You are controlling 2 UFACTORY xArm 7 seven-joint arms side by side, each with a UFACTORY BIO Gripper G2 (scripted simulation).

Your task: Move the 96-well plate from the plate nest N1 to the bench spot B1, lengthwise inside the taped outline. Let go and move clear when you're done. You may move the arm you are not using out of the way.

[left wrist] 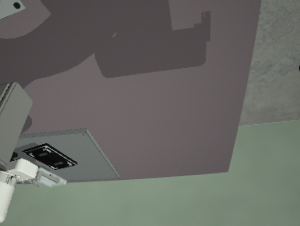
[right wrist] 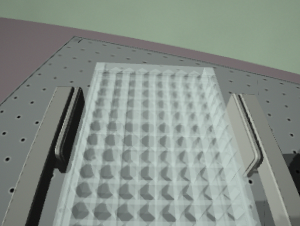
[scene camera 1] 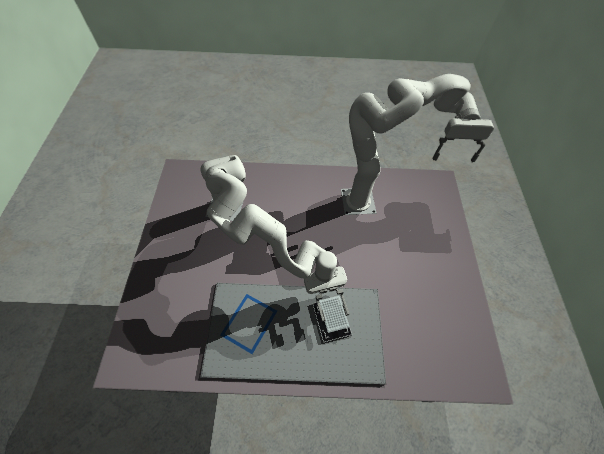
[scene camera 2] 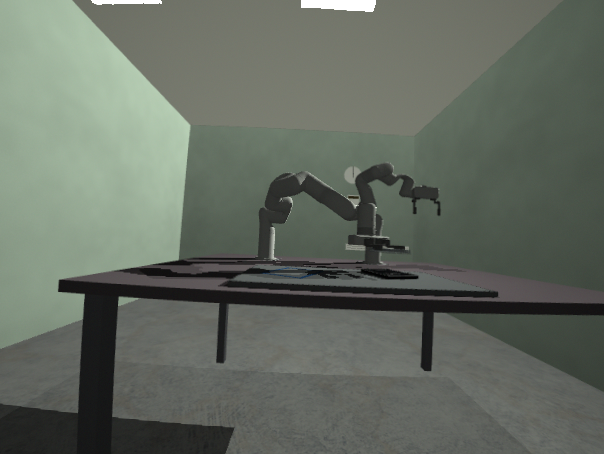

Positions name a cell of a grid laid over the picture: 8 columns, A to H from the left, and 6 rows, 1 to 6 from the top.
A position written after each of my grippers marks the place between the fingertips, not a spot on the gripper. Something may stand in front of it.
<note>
I see my left gripper (scene camera 1: G3) and a white 96-well plate (scene camera 1: E5).
The white 96-well plate is seen too in the right wrist view (right wrist: E3).
</note>
